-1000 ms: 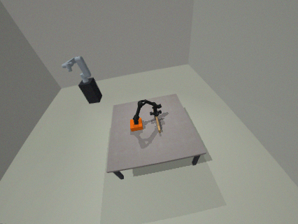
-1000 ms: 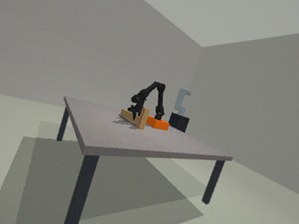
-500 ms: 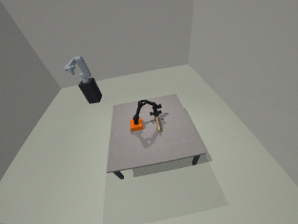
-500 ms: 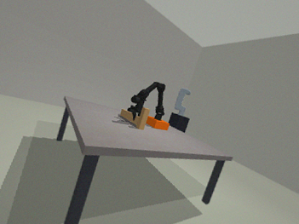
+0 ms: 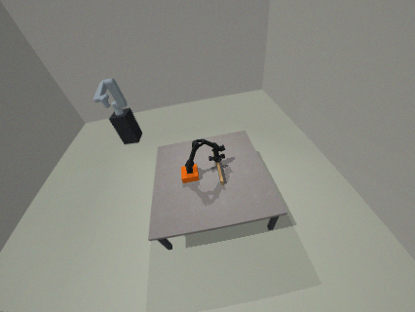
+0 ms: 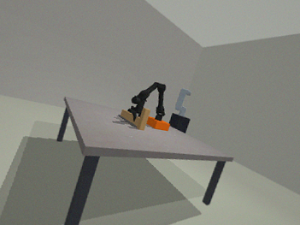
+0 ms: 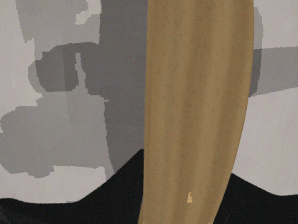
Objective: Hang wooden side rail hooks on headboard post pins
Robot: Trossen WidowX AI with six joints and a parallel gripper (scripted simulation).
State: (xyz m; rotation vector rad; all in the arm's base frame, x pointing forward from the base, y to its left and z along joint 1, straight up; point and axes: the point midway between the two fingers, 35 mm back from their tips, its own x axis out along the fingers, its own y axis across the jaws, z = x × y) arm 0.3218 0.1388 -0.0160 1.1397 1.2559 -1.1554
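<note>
Now: the upright headboard post 10 mm behind my gripper tip, 110 mm to the left of it and 50 mm above it.
</note>
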